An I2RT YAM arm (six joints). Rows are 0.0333 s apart.
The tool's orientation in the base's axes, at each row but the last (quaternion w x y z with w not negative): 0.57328 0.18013 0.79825 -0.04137; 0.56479 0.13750 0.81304 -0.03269; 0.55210 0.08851 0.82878 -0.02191; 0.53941 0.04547 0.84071 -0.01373; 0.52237 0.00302 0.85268 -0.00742; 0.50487 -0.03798 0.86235 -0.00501; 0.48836 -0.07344 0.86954 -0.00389; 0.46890 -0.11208 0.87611 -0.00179; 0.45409 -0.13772 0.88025 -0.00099; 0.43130 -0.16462 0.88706 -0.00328; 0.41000 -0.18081 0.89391 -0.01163; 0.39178 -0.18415 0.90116 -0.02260
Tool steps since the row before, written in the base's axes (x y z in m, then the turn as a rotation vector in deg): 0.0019 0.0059 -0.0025 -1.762 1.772 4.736; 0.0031 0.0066 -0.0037 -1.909 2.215 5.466; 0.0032 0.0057 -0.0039 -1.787 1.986 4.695; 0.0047 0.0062 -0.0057 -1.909 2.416 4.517; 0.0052 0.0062 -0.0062 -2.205 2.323 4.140; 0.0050 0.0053 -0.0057 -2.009 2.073 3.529; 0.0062 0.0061 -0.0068 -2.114 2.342 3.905; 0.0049 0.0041 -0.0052 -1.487 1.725 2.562; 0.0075 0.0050 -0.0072 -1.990 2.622 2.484; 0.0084 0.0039 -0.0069 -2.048 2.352 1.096; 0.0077 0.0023 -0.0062 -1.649 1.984 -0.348; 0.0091 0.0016 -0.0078 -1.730 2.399 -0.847
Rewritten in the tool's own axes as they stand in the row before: 0.0032 0.0058 0.0010 -3.490 1.726 -3.676; 0.0037 0.0068 0.0028 -4.037 2.188 -4.165; 0.0031 0.0059 0.0037 -3.402 1.936 -3.723; 0.0036 0.0065 0.0062 -3.163 2.348 -3.790; 0.0031 0.0063 0.0073 -2.693 2.255 -3.881; 0.0022 0.0053 0.0073 -2.239 2.023 -3.418; 0.0018 0.0058 0.0092 -2.539 2.272 -3.687; 0.0008 0.0036 0.0074 -1.650 1.694 -2.482; 0.0004 0.0039 0.0108 -1.529 2.688 -2.728; -0.0007 0.0023 0.0113 -0.356 2.655 -1.937; -0.0009 0.0008 0.0101 0.580 2.430 -0.732; -0.0008 0.0001 0.0121 0.834 2.934 -0.401
